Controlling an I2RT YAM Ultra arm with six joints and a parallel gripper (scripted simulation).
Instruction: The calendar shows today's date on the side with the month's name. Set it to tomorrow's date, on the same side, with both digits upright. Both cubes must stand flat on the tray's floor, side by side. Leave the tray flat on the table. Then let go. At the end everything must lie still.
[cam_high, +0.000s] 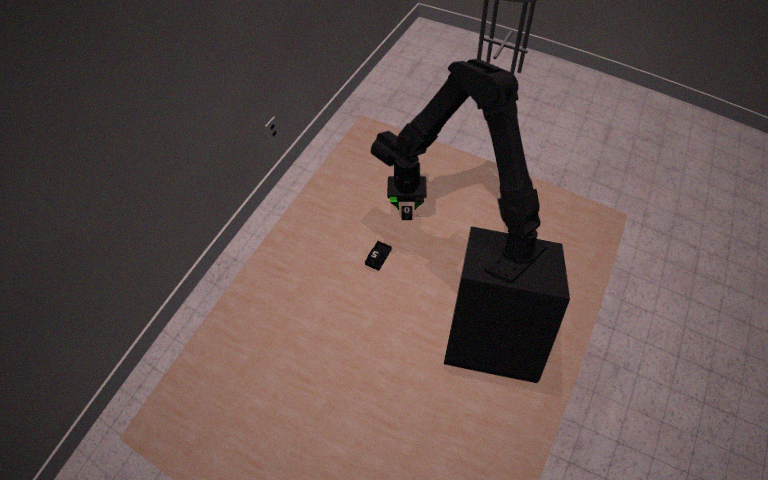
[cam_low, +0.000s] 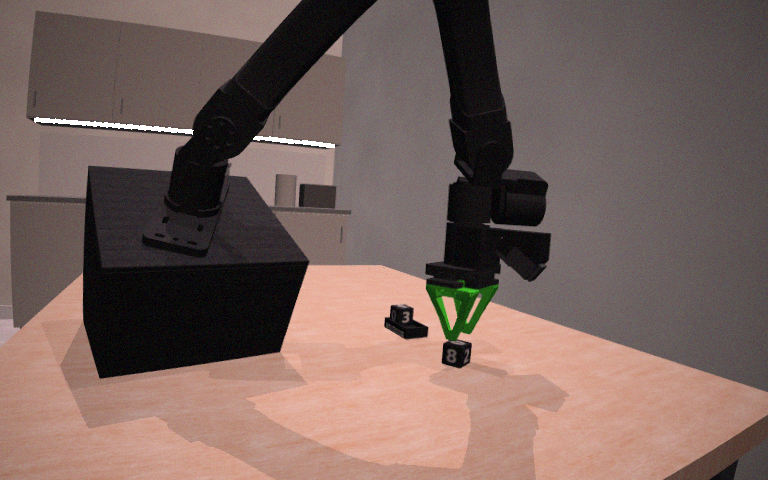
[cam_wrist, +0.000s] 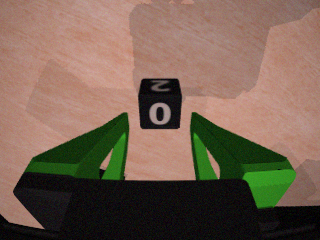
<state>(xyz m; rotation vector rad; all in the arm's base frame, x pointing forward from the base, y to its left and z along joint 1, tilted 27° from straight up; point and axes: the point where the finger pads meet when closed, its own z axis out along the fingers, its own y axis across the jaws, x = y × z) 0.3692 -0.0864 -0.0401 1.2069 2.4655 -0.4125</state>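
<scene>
Now: the black cube 30 mm below my hand. Also, from my hand: black tray: 160 mm to the left, 40 mm below, 20 mm behind.
</scene>
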